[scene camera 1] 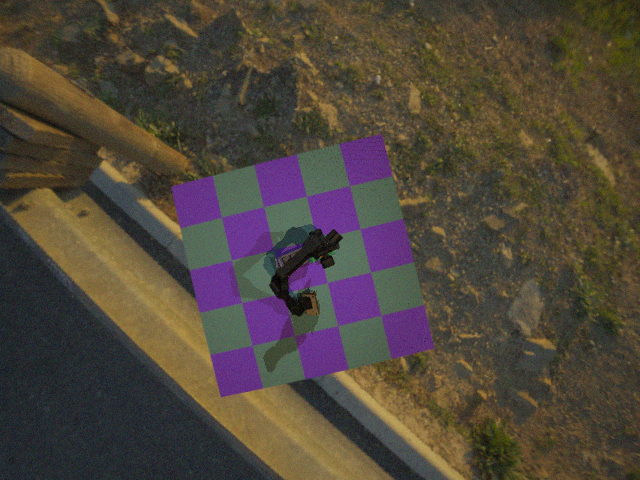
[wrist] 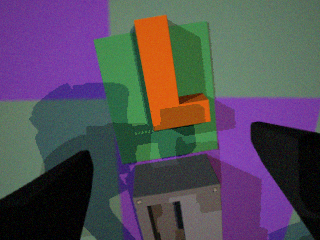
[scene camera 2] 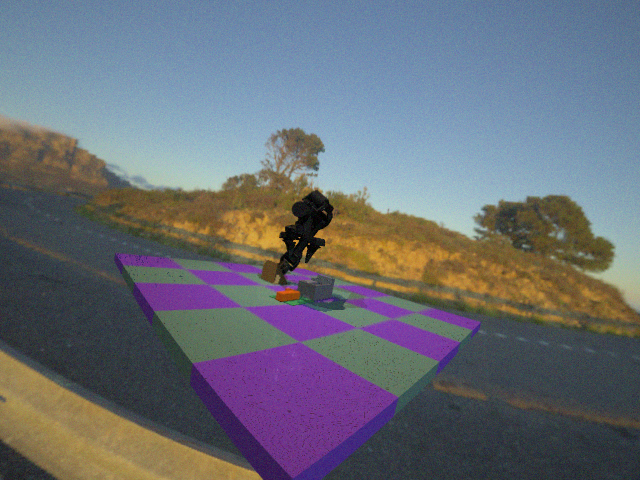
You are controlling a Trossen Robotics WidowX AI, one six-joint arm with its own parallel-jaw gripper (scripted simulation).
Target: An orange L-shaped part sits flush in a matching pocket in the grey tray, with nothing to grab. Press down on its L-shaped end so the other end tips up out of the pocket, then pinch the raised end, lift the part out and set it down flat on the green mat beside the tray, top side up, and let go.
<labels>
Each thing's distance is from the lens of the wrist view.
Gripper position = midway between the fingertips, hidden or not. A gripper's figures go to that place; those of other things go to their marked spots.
my gripper (wrist: 171, 145): 12 cm
orange L-shaped part (wrist: 168, 110): 24 cm
green mat (wrist: 119, 61): 26 cm
</labels>
